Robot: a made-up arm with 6 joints. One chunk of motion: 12 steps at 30 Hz.
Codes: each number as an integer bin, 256 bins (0 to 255) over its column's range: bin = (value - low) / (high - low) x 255, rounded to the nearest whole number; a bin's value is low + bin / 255 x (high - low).
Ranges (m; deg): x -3..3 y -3..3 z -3..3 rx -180..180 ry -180..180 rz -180..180
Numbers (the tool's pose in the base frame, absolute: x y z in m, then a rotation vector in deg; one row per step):
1: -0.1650 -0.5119 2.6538 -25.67 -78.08 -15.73
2: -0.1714 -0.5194 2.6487 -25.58 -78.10 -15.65
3: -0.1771 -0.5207 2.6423 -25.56 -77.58 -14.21
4: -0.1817 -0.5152 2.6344 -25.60 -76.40 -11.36
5: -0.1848 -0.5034 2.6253 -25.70 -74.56 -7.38
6: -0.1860 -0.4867 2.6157 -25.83 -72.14 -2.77
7: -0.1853 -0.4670 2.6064 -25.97 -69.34 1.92
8: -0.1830 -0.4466 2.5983 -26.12 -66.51 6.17
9: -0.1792 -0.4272 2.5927 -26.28 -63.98 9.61
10: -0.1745 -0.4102 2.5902 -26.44 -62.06 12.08
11: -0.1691 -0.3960 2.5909 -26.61 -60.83 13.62
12: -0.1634 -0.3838 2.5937 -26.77 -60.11 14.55
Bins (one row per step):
1: 120 106 240 109 72 116
2: 120 105 240 109 72 116
3: 120 105 240 109 73 117
4: 120 106 239 109 73 119
5: 120 106 239 109 75 122
6: 120 107 239 109 76 126
7: 120 108 238 109 78 129
8: 120 109 238 109 80 132
9: 120 109 238 109 82 134
10: 120 110 238 109 84 136
11: 120 111 238 109 84 137
12: 121 111 238 109 85 138

